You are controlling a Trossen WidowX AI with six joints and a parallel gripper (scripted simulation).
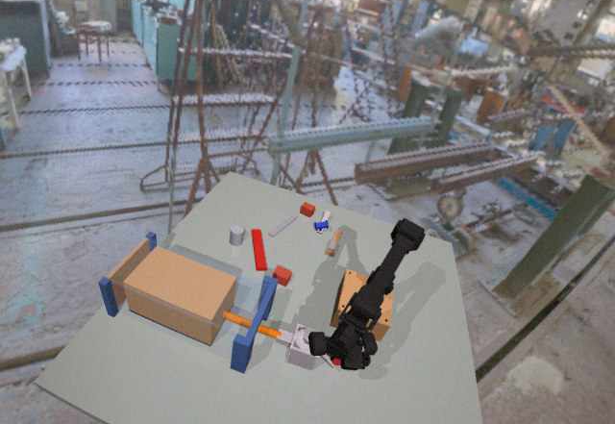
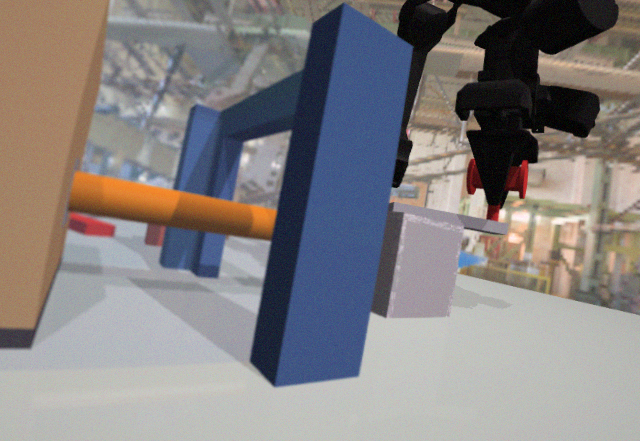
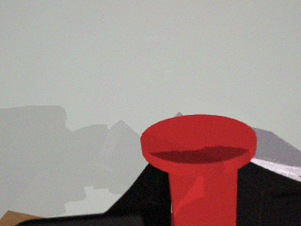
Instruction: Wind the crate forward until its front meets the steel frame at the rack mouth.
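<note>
The blue steel frame lies 25 cm ahead of my gripper tip, 4 cm to the right of it and 1 cm below it. From my gripper tip the other things lie so: winch handle with red knob 3 cm ahead, 2 cm to the right, 1 cm below; then grey winch 8 cm below, 8 cm ahead, 6 cm to the right; then red bar 42 cm to the right, 41 cm ahead, 11 cm below.
</note>
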